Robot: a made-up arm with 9 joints. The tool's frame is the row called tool. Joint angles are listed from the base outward. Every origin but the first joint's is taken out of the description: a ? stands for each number. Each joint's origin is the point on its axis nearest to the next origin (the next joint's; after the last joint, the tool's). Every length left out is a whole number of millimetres.
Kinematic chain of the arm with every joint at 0, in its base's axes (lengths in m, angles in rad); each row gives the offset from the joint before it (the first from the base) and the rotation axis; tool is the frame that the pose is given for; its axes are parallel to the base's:
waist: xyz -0.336 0 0.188 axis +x
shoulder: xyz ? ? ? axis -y
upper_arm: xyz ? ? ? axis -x
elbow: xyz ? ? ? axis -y
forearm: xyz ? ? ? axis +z
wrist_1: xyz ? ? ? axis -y
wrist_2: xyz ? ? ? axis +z
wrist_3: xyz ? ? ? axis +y
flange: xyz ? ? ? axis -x
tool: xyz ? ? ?
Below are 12 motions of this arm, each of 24 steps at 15 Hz.
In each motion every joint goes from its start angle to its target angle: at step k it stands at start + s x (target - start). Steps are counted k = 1, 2, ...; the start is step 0. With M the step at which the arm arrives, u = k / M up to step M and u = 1 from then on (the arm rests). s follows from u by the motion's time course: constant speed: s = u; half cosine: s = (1 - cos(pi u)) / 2; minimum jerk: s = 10 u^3 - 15 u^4 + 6 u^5.
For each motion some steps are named. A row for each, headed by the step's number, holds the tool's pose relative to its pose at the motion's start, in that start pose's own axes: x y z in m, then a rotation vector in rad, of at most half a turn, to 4 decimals.
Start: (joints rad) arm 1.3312 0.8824 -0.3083 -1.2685 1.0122 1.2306 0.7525 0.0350 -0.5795
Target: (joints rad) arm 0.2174 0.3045 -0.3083 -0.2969 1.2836 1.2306 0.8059 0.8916 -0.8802
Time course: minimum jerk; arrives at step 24
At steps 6, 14, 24:
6: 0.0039 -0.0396 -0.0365 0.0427 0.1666 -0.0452
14: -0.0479 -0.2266 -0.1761 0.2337 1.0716 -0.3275
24: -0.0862 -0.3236 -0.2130 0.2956 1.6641 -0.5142

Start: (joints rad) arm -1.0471 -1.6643 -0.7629 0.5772 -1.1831 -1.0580 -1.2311 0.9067 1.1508
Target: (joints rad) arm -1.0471 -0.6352 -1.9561 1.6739 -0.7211 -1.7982 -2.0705 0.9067 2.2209
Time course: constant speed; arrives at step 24
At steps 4, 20, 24:
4: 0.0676 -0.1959 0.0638 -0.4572 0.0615 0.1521
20: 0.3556 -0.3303 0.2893 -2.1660 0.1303 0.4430
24: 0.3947 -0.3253 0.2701 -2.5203 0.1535 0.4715

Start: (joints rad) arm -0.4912 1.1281 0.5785 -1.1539 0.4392 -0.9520 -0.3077 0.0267 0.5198
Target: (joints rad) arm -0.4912 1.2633 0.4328 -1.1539 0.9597 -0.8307 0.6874 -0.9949 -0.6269
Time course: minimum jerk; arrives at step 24
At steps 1, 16, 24:
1: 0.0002 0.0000 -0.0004 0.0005 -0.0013 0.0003
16: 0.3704 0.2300 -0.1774 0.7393 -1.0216 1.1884
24: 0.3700 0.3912 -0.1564 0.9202 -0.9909 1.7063

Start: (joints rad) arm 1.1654 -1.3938 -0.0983 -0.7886 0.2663 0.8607 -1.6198 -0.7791 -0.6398
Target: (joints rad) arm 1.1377 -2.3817 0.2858 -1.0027 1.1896 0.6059 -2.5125 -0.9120 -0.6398
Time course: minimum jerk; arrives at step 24
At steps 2, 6, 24:
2: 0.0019 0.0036 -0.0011 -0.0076 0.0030 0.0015
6: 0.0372 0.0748 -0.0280 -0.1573 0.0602 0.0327
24: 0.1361 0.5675 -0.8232 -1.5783 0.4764 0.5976

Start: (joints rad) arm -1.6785 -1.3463 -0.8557 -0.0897 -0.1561 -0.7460 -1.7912 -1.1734 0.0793
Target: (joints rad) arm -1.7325 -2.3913 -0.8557 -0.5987 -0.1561 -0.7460 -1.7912 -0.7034 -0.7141
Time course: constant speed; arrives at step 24
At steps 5, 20, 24:
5: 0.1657 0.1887 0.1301 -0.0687 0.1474 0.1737
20: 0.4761 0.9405 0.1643 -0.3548 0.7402 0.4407
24: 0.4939 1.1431 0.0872 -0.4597 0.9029 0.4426

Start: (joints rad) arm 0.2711 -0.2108 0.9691 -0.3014 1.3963 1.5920 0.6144 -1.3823 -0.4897
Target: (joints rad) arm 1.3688 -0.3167 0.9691 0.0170 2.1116 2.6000 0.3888 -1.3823 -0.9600
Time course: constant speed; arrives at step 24
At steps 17, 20, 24:
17: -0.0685 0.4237 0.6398 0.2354 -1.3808 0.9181
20: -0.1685 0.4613 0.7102 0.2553 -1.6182 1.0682
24: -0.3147 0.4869 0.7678 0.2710 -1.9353 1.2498

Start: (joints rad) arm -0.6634 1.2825 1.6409 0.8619 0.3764 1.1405 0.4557 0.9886 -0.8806
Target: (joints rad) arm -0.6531 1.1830 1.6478 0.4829 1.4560 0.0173 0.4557 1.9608 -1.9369
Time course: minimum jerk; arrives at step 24
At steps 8, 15, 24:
8: -0.0662 -0.0267 0.1735 0.3016 0.4890 -0.1205
15: 0.1502 -0.1453 0.7312 0.3490 1.5186 -0.6949
24: 0.4573 -0.1295 0.8994 -0.0790 1.7344 -1.0222

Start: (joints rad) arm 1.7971 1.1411 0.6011 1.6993 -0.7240 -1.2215 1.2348 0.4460 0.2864
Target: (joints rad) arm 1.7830 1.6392 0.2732 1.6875 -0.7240 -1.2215 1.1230 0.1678 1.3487
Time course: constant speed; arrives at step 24
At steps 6, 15, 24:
6: -0.0349 0.0567 0.0745 -0.3354 -0.1360 -0.1414
15: -0.0957 0.1921 0.1508 -0.8317 -0.2967 -0.4046
24: -0.1376 0.3680 0.1626 -1.2979 -0.4013 -0.7355

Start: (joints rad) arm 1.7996 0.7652 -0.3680 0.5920 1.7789 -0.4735 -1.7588 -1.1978 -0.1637
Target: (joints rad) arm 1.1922 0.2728 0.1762 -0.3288 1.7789 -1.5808 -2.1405 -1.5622 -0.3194
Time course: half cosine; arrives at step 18
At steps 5, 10, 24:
5: 0.2149 0.0699 -0.1316 0.1088 0.1123 0.3392
10: 0.4393 0.5586 -0.4338 0.5292 0.1898 1.1664
24: 0.1660 1.1521 -0.4480 1.2402 0.0995 1.9137

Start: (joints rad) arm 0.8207 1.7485 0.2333 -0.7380 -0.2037 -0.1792 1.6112 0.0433 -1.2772
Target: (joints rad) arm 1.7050 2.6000 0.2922 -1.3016 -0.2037 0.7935 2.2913 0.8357 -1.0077
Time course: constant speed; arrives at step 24
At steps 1, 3, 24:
1: -0.0173 0.0076 0.0035 -0.0508 -0.0059 -0.0089
3: -0.0511 0.0240 0.0080 -0.1527 -0.0229 -0.0370
24: -0.1587 0.3514 -0.1560 -0.7947 -0.3618 -1.1323

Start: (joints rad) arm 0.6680 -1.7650 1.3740 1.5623 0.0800 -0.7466 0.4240 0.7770 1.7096
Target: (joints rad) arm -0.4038 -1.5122 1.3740 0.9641 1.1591 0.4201 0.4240 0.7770 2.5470
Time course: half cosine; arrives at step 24
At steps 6, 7, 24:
6: -0.0283 -0.0311 0.0644 -0.2247 -0.0358 0.0985
7: -0.0412 -0.0403 0.0792 -0.2981 -0.0629 0.1245
24: -0.2736 -0.2002 -0.3129 -0.7944 -0.8883 -0.2577

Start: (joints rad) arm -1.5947 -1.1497 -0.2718 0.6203 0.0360 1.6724 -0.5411 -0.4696 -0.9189
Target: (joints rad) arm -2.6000 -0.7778 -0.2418 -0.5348 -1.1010 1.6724 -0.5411 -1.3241 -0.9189
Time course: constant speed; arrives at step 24
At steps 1, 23, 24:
1: 0.0091 -0.0044 -0.0104 -0.0376 0.0234 0.0763
23: -0.1890 0.0093 -0.3051 -0.1179 0.7571 2.1420
24: -0.2197 -0.0024 -0.3103 -0.0834 0.8078 2.2378

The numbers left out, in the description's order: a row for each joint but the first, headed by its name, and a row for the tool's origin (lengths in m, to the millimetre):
shoulder: 0 0.046 0.004
upper_arm: 0.242 0 0.356
elbow: 0 0.074 -0.087
forearm: -0.145 0 0.163
wrist_1: -0.075 0.276 0
wrist_2: -0.079 0 0.397
wrist_3: -0.096 -0.113 0
flange: -0.101 0 -0.115
tool: 0 -0.232 -0.023

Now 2 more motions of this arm.
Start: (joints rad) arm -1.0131 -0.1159 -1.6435 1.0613 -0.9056 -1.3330 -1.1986 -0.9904 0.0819
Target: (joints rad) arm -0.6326 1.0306 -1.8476 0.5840 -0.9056 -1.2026 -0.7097 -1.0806 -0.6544
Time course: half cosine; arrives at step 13
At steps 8, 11, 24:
8: 0.3660 -0.1247 -0.0451 0.5873 0.4278 0.9076
11: 0.4535 -0.0978 -0.0856 0.8124 0.7151 1.2195
24: 0.4663 -0.0909 -0.0942 0.8570 0.7850 1.2833

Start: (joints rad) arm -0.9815 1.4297 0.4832 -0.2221 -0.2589 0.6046 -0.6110 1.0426 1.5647
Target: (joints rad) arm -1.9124 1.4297 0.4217 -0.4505 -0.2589 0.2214 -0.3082 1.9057 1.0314
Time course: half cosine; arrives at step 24
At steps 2, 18, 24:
2: -0.0011 -0.0036 -0.0072 -0.0051 -0.0111 0.0194
18: 0.0146 -0.1192 -0.2175 -0.5212 0.0124 0.7882
24: 0.0150 -0.1234 -0.2344 -0.6400 0.1266 0.8389

